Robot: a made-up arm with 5 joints.
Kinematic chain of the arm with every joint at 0, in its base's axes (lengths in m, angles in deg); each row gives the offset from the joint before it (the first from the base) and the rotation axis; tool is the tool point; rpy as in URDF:
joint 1: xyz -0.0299 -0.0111 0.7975 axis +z
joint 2: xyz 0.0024 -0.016 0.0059 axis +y
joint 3: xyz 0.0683 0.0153 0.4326 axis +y
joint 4: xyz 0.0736 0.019 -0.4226 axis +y
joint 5: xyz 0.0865 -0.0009 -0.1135 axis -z
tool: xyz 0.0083 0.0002 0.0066 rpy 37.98 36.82 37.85
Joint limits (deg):
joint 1: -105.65..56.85
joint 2: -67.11..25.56
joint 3: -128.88..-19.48
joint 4: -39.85..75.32
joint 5: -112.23..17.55
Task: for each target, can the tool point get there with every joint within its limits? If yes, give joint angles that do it. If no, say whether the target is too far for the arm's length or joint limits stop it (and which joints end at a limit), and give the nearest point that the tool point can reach.
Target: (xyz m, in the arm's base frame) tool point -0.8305 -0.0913 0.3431
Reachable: no: joint limits stop it (at a limit: joint 1, joint 2, joint 3, joint 5) | nearest point -0.0920 -0.2888 0.5936 | short by 0.804 m
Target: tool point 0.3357 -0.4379 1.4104
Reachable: yes | joints -51.58 -7.10 -88.68 24.98 -25.48
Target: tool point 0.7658 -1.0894 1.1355
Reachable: no: too far | nearest point 0.4585 -0.6729 1.1491 | short by 0.518 m
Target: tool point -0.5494 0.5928 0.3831
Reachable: no: joint limits stop it (at a limit: joint 1, joint 2, joint 3) | nearest point 0.0891 0.2179 0.5995 | short by 0.771 m
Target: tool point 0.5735 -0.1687 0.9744
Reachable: yes | joints -16.17 5.60 -56.74 21.08 6.44
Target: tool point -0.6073 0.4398 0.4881
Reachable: no: joint limits stop it (at a limit: joint 1, joint 2, joint 3) | nearest point 0.0514 0.1602 0.6321 | short by 0.730 m
